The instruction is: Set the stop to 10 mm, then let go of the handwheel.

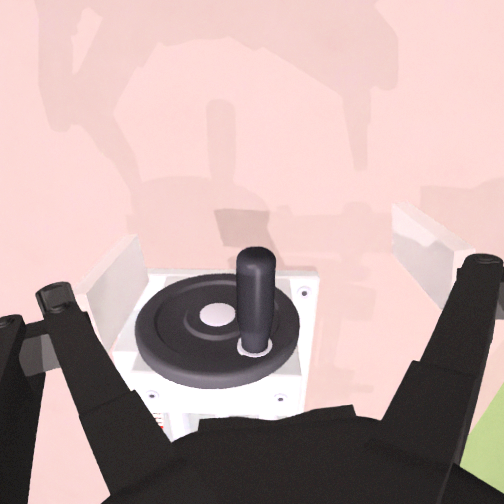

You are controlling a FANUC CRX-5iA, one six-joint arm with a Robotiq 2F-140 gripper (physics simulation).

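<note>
A dark grey handwheel (217, 330) lies flat on a white housing (215, 380), with a pale hub at its centre. An upright dark crank handle (255, 300) stands on the wheel's right side. My gripper (270, 280) is open: the left fingertip (56, 295) and right fingertip (482, 265) are spread wide on either side of the wheel. Neither finger touches the handle or the wheel. A bit of a red-marked scale (160, 420) shows on the housing's front, mostly hidden by my gripper body.
A pale grey plate (117, 285) stands left of the housing. A pale rail-like block (430, 245) lies at the right. A green surface (485, 440) shows at the lower right corner. The background is pink with faint shadows of the arm.
</note>
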